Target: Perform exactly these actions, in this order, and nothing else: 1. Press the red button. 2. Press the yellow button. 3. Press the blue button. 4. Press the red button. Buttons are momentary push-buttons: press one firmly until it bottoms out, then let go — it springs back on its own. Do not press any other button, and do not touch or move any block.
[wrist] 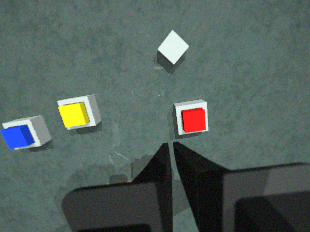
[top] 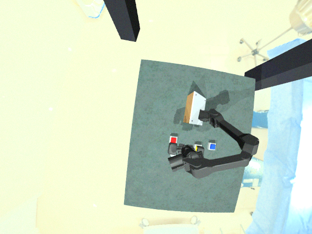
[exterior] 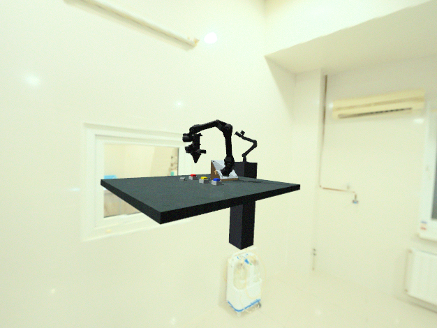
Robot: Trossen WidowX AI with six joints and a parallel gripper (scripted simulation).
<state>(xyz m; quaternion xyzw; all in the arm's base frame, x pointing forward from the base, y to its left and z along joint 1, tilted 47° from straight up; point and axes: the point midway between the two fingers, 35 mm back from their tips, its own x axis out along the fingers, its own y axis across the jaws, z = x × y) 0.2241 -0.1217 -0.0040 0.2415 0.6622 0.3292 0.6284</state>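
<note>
My gripper tip is 14 cm to the right of the yellow button, 10 cm above it and 1 cm short of it. The rest, counted from my gripper tip: blue button (24 cm to the left, 10 cm below, 3 cm behind); red button (10 cm below, 5 cm to the right, 1 cm behind); block (12 cm below, 10 cm ahead, 2 cm to the right).
</note>
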